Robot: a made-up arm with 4 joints.
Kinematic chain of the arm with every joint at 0, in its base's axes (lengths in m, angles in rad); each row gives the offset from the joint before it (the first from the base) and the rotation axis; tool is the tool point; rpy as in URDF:
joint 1: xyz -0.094 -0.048 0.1 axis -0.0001 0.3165 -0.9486
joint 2: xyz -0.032 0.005 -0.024 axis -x
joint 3: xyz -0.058 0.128 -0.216 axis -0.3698 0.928 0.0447
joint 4: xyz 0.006 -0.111 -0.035 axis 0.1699 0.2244 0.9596
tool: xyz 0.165 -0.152 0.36 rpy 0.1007 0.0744 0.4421
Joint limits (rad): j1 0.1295..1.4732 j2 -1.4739..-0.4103 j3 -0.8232..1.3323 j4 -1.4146..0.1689
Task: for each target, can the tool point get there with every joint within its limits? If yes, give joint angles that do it. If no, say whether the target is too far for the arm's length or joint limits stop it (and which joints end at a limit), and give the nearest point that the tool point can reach.
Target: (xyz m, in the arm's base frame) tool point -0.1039 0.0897 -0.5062
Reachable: no: joint limits stop it (at a limit: joint 1, joint 2, joint 3) | nearest point -0.3100 -0.0637 -0.1528 | short by 0.437 m
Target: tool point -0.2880 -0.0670 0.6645
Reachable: no: joint limits stop it (at a limit: joint 2, joint 4) | nearest point -0.2045 -0.0100 0.2753 | short by 0.402 m
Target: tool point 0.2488 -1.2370 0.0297
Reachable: no: too far | nearest point 0.0357 -0.3271 -0.0739 | short by 0.940 m
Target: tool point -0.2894 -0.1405 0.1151
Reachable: yes | joints 0.9067 -0.5811 -0.1889 -0.3096
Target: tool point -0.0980 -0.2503 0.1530
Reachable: yes | joints 1.3475 -1.1638 1.0327 -1.2356
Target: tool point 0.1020 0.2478 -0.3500
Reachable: no: joint limits stop it (at a limit: joint 1, joint 3, joint 4) | nearest point 0.2473 0.0664 -0.1392 | short by 0.314 m
